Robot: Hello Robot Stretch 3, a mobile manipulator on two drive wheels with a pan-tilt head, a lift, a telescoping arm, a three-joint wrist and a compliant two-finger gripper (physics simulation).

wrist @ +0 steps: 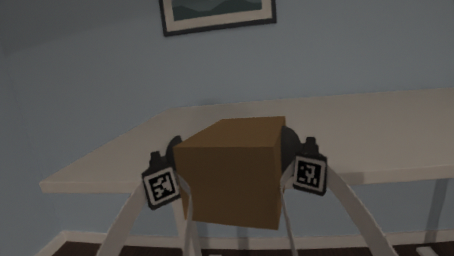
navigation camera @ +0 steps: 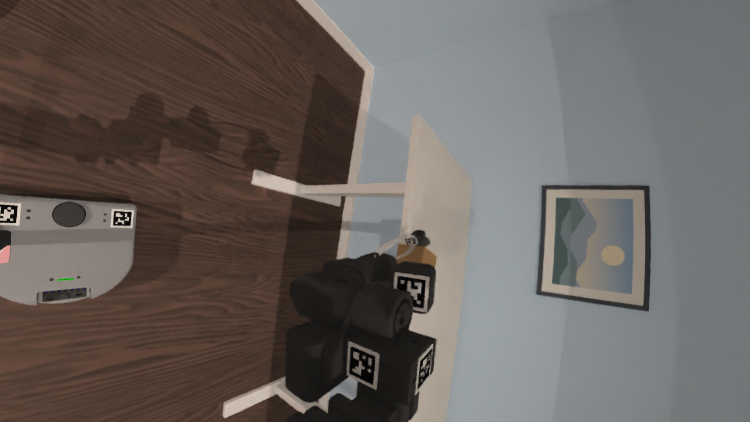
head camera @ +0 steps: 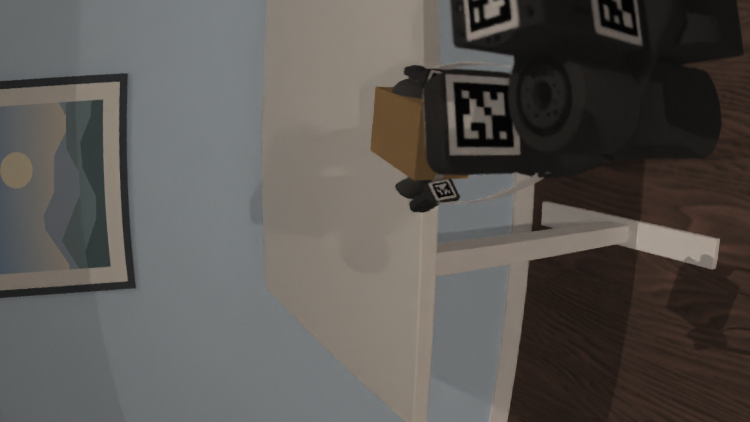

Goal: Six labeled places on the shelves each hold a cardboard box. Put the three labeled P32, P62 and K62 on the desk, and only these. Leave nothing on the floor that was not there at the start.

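Pixels of known places: gripper, fingertip midpoint: [head camera: 406, 139]; robot's base, link origin: [navigation camera: 70, 213].
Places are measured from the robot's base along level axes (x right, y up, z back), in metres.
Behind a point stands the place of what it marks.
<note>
A brown cardboard box [head camera: 395, 125] @[y 1.081, x 0.449, z 0.028 m] [navigation camera: 416, 255] @[y 1.071, x 0.413, z -0.001 m] [wrist: 230, 187] is held between the two fingers of my gripper [head camera: 410, 135] @[y 1.060, x 0.468, z 0.017 m] [wrist: 232, 148] @[y 1.060, x 0.468, z 0.017 m], which is shut on it. No label shows on the box's visible faces. The white desk [head camera: 335, 293] @[y 0.950, x 0.920, z -0.226 m] [navigation camera: 435, 173] @[y 0.950, x 0.813, z -0.234 m] [wrist: 380, 120] stands against the blue wall. In the head view the box and fingertips overlap the desk's front edge, with shadows on the top behind them. Whether the box touches the desk is unclear. In the navigation view the wrist hides part of the box and one finger. The shelves and their labels do not show.
A framed picture [head camera: 119, 183] @[y 1.328, x 1.415, z -0.020 m] [navigation camera: 640, 246] @[y 1.715, x 1.416, z -0.019 m] [wrist: 220, 27] hangs on the wall above the desk. White desk legs [head camera: 676, 244] [navigation camera: 275, 182] reach down to the dark wooden floor [head camera: 576, 335] @[y 0.001, x 1.197, z -0.575 m] [navigation camera: 199, 335] @[y 0.001, x 0.453, z 0.552 m]. My grey base [navigation camera: 78, 251] @[y 0.160, x 0.026, z 0.107 m] stands on the floor in front of the desk.
</note>
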